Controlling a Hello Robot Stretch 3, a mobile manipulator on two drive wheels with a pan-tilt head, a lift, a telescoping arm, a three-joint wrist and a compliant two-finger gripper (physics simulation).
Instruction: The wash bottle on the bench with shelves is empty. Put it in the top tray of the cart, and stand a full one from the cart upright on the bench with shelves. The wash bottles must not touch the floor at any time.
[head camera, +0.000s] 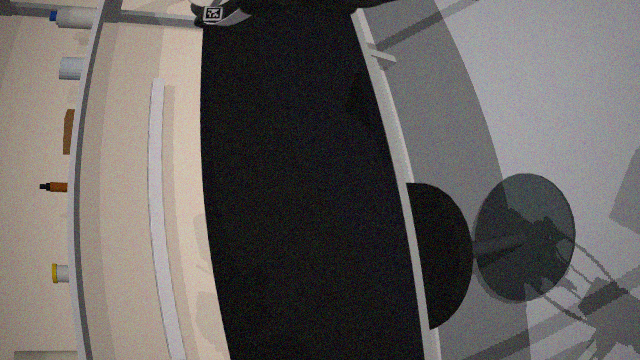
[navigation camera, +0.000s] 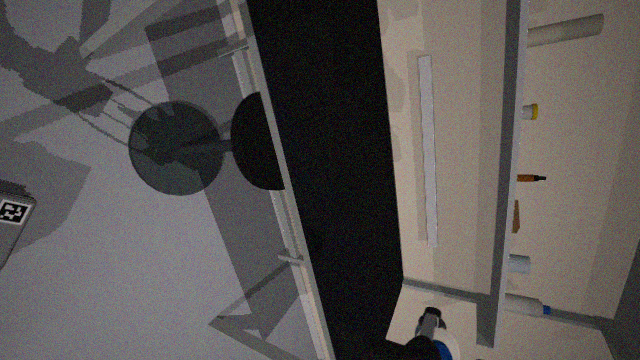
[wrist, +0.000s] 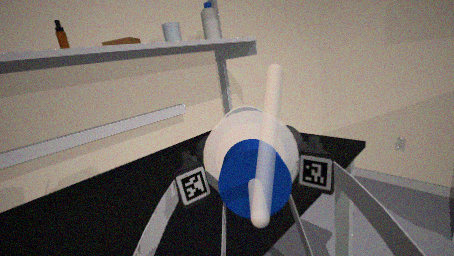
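Frame: origin at the robot's base, x ahead, y left, z up, level; metres.
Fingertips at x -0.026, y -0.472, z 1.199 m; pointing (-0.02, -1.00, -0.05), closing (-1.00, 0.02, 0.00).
Note:
A point is followed by its place in that frame.
A wash bottle (navigation camera: 452, 341) {y -0.425, x -0.008, z 1.230 m} (wrist: 245, 125) with a white body, blue cap and pale spout is held between the fingertips of my gripper (wrist: 248, 148) {y -0.473, x -0.026, z 1.199 m}, which is shut on it. It looks roughly upright, over the end of the black top of the bench with shelves (head camera: 300, 175) (navigation camera: 340, 150) (wrist: 125, 215). Its bottom is hidden, so I cannot tell its height above the top or how full it is. One tagged fingertip (head camera: 212, 13) {y -0.415, x 0.011, z 1.203 m} shows at the top edge of the head view. The cart does not show in these views.
The shelf (head camera: 76, 210) {y -1.132, x 0.602, z 1.354 m} (navigation camera: 506, 150) (wrist: 125, 51) above the bench holds a blue-capped bottle (head camera: 77, 18) {y -1.383, x 0.046, z 1.443 m} (navigation camera: 522, 303) {y -1.384, x 0.052, z 1.453 m} (wrist: 211, 25), a pale cup, a brown block, an amber bottle and a yellow-lidded jar. A round stool seat (head camera: 440, 250) (navigation camera: 255, 145) sticks out under the bench's front edge.

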